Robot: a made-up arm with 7 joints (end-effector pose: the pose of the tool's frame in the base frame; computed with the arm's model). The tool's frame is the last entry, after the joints. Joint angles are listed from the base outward.
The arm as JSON. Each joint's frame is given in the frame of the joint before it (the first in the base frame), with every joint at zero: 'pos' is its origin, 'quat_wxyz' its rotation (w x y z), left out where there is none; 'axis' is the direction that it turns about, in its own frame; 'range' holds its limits. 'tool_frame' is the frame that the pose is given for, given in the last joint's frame.
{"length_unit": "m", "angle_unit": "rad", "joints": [
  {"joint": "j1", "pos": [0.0, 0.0, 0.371], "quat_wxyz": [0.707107, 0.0, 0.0, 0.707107], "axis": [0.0, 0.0, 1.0], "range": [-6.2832, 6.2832]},
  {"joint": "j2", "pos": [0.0, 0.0, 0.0], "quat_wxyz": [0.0, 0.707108, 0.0, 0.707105], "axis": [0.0, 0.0, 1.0], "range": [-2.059, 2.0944]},
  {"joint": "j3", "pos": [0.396, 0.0, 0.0], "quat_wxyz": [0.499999, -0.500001, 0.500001, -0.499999], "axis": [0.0, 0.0, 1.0], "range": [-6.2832, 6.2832]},
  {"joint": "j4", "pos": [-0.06, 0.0, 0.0], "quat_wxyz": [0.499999, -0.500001, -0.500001, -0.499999], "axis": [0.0, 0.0, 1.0], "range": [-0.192, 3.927]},
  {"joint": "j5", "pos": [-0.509, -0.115, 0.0], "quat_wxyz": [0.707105, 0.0, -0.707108, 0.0], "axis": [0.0, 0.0, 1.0], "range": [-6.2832, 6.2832]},
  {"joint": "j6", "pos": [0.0, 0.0, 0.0], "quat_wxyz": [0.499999, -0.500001, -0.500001, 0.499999], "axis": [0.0, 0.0, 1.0], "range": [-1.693, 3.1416]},
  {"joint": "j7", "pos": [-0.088, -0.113, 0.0], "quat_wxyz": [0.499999, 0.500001, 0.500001, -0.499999], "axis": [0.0, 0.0, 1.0], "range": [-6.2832, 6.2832]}
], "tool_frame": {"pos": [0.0, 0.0, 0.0], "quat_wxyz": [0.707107, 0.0, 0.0, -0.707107]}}
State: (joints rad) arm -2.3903 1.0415 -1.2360 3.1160 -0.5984 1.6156 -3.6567
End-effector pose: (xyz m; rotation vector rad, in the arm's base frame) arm -0.6586 -0.5123 0.9075 -1.3461 -0.3658 0.4886
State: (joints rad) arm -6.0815 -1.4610 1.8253 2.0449 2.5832 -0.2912 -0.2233
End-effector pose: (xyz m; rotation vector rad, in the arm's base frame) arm -0.7874 0.4272 0.3601 -1.4287 -0.8113 -0.1258
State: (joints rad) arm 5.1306 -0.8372 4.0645 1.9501 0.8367 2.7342 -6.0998
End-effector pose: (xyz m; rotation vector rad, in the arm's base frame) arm -0.6168 0.3513 0.6146 -0.4331 1.6054 -1.5519
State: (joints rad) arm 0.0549 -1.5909 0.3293 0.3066 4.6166 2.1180 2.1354
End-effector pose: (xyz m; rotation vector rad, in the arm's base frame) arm 0.0598 -0.0204 0.7409 -0.0035 -1.6301 1.7267
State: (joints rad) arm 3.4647 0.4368 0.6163 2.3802 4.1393 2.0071 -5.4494
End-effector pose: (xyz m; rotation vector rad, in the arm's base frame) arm -0.6102 -0.2833 1.0733 -0.8485 -1.3955 -1.2128
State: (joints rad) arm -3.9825 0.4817 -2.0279 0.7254 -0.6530 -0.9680 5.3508
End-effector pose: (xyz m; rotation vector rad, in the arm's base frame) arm 0.4525 0.3096 0.6034 0.4769 1.7936 1.5777
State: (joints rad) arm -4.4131 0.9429 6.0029 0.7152 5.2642 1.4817 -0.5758
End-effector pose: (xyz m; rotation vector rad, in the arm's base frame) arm 0.1408 0.3064 -0.0137 -0.1353 1.4103 -0.8959
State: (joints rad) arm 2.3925 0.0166 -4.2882 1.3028 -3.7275 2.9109 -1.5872
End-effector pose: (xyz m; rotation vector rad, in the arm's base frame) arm -0.1132 -0.5062 0.8609 -0.8118 -1.3843 -2.5581
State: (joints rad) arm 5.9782 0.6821 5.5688 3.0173 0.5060 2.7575 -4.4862
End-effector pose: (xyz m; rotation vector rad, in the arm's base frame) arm 0.5813 -0.2094 0.9397 1.1218 -2.5817 -0.3739
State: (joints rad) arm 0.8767 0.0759 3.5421 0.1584 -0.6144 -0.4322 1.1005
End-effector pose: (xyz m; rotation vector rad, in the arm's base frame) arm -0.0420 -0.3797 0.2578 1.1347 -2.5808 0.8559
